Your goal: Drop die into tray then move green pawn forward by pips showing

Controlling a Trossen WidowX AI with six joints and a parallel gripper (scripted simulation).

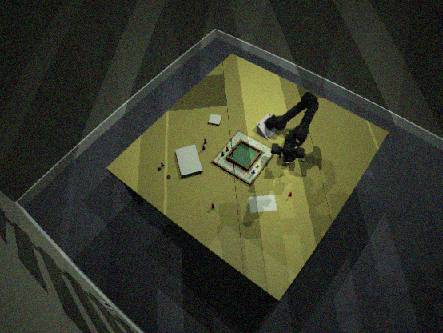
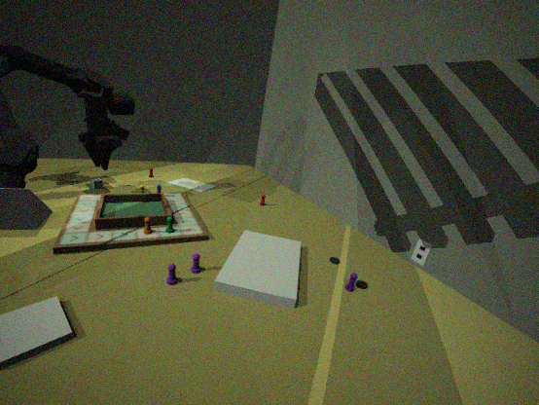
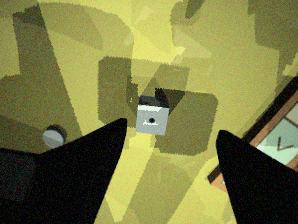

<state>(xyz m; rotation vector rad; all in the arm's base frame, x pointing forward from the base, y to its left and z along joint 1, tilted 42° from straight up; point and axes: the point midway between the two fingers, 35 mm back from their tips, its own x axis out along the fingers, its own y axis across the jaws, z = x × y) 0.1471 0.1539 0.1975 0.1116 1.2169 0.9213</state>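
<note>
The die lies 50 mm below my gripper tip and 20 mm behind it. From my gripper tip the other things lie so: blue pawn (170 mm ahead, 100 mm to the right, 30 mm below); then yellow pawn (130 mm ahead, 100 mm to the right, 30 mm below); then flat white card (280 mm ahead, 70 mm to the left, 60 mm below).
</note>
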